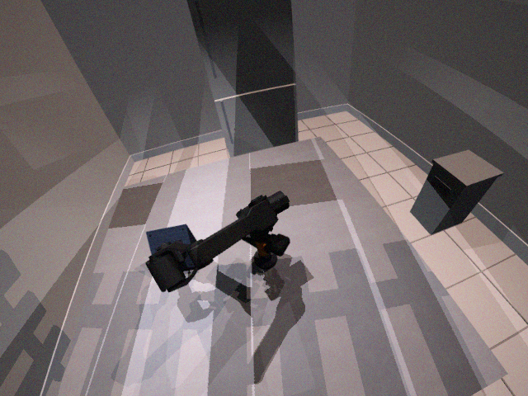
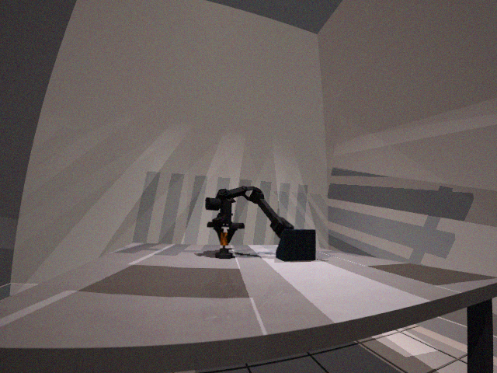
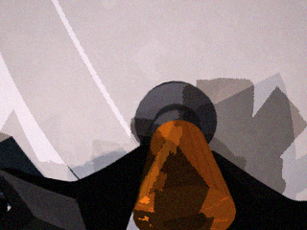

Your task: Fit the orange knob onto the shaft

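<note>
My gripper tip is 20 mm below the orange knob. The rest, counted from my gripper tip: round pedestal 40 mm below.
</note>
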